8 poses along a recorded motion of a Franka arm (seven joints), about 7.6 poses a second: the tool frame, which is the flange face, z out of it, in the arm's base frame.
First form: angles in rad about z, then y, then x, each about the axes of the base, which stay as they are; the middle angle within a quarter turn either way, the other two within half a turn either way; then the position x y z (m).
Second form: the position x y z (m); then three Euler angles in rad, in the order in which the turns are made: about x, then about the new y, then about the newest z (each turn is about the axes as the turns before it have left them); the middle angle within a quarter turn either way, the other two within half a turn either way. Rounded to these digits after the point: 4 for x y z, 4 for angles.
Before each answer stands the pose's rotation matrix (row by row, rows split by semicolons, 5 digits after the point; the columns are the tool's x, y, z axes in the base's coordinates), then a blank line. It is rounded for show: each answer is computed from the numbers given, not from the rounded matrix.
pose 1, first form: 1.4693, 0.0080, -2.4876, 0.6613, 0.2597, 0.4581
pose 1, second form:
0.10132 -0.99482 0.00800; -0.79007 -0.07557 0.60834; -0.60459 -0.06796 -0.79364

0.6613, 0.2597, 0.4581, -2.4876, 0.0080, 1.4693
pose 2, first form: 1.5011, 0.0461, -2.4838, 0.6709, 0.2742, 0.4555
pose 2, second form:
0.06957 -0.99651 0.04608; -0.79138 -0.02700 0.61072; -0.60735 -0.07896 -0.79050

0.6709, 0.2742, 0.4555, -2.4838, 0.0461, 1.5011
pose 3, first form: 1.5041, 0.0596, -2.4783, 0.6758, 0.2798, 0.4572
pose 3, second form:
0.06653 -0.99601 0.05956; -0.78866 -0.01592 0.61462; -0.61122 -0.08787 -0.78657

0.6758, 0.2798, 0.4572, -2.4783, 0.0596, 1.5041
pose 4, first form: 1.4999, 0.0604, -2.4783, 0.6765, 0.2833, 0.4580
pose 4, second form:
0.07071 -0.99567 0.06036; -0.78862 -0.01874 0.61459; -0.61080 -0.09106 -0.78653

0.6765, 0.2833, 0.4580, -2.4783, 0.0604, 1.4999
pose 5, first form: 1.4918, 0.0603, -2.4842, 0.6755, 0.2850, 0.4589
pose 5, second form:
0.07877 -0.99507 0.06026; -0.79203 -0.02576 0.60994; -0.60538 -0.09578 -0.79015

0.6755, 0.2850, 0.4589, -2.4842, 0.0603, 1.4918
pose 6, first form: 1.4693, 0.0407, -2.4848, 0.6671, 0.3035, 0.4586
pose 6, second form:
0.10124 -0.99403 0.04069; -0.79040 -0.05553 0.61007; -0.60417 -0.09392 -0.79130

0.6671, 0.3035, 0.4586, -2.4848, 0.0407, 1.4693
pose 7, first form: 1.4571, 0.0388, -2.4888, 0.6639, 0.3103, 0.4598
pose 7, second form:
0.11337 -0.99280 0.03879; -0.79193 -0.06672 0.60695; -0.59999 -0.09953 -0.79379

0.6639, 0.3103, 0.4598, -2.4888, 0.0388, 1.4571
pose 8, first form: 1.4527, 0.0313, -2.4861, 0.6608, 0.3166, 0.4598
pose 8, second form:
0.11776 -0.99255 0.03129; -0.78947 -0.07446 0.60925; -0.60238 -0.09645 -0.79236

0.6608, 0.3166, 0.4598, -2.4861, 0.0313, 1.4527
